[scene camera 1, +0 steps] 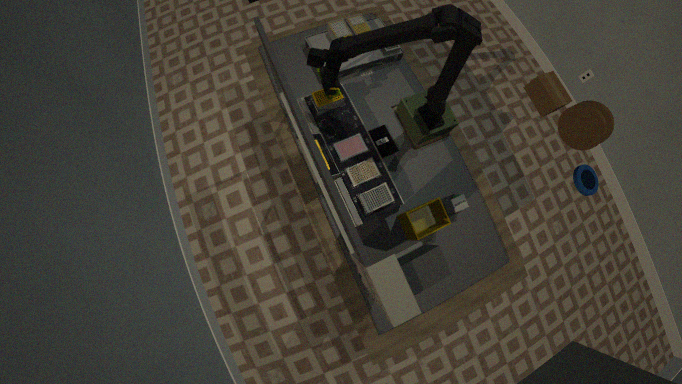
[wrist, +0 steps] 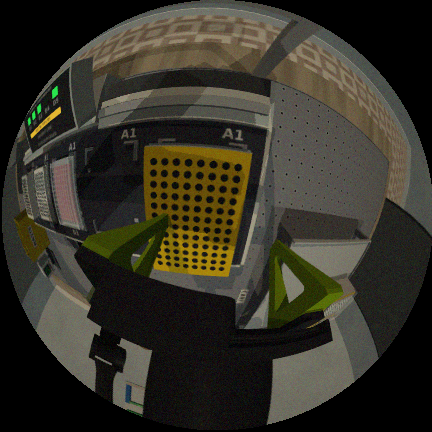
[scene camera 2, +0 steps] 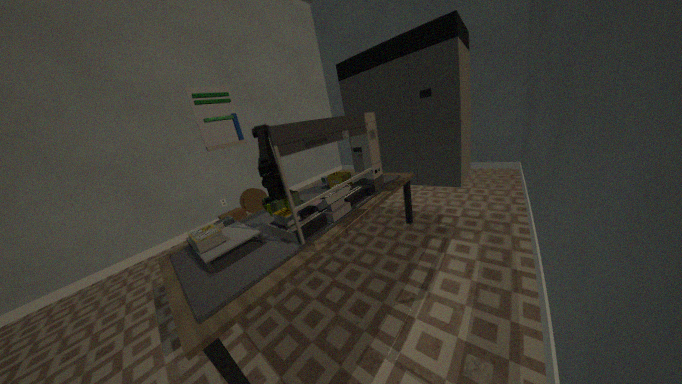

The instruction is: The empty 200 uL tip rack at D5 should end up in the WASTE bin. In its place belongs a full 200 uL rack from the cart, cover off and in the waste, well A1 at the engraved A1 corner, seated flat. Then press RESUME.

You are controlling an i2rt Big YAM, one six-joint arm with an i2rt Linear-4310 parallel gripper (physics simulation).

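Pixels of known places: gripper, fingertip midpoint: [scene camera 1: 326, 89] [wrist: 222, 233] [scene camera 2: 280, 213]; arm's base, origin of the base link: [scene camera 1: 430, 116].
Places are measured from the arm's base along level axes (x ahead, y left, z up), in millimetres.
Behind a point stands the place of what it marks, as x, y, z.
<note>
The yellow 200 uL tip rack [scene camera 1: 325, 99] @(430, -234, 30) [scene camera 2: 282, 213] @(421, -272, 30) [wrist: 197, 200] @(435, -255, 30) stands at the deck's end slot below an engraved A1. Its holes look dark and empty. My gripper [scene camera 1: 331, 91] @(409, -278, 33) [scene camera 2: 274, 204] @(409, -278, 33) [wrist: 222, 233] @(409, -278, 33) is open and empty over the rack's near part. In the wrist view the left fingertip overlaps the rack's left edge, and the right fingertip stands apart from its right side. The yellow waste bin [scene camera 1: 409, 229] @(330, 418, -1) [scene camera 2: 340, 176] [wrist: 30, 237] @(250, 348, 4) stands beyond the deck's other end. Racks [scene camera 1: 339, 28] @(206, -606, 42) [scene camera 2: 206, 237] @(245, -620, 34) stand on the white cart [scene camera 2: 242, 234] @(278, -466, -29) [wrist: 330, 255] @(334, -514, -29); their covers are too small to make out.
A pink plate [scene camera 1: 351, 146] @(405, -2, -17) [wrist: 66, 192] @(412, -23, -19) and two pale racks [scene camera 1: 363, 172] @(405, 124, -17) [scene camera 1: 376, 198] @(403, 247, -3) occupy other deck slots. A status screen [wrist: 50, 117] @(539, -38, 32) stands behind the deck. A black box [scene camera 1: 383, 141] @(239, 10, -81) lies in front. A small grey box [scene camera 1: 459, 202] @(78, 408, 16) is beside the bin. An overhead beam [scene camera 2: 315, 132] @(604, -70, 409) spans the deck's rear.
</note>
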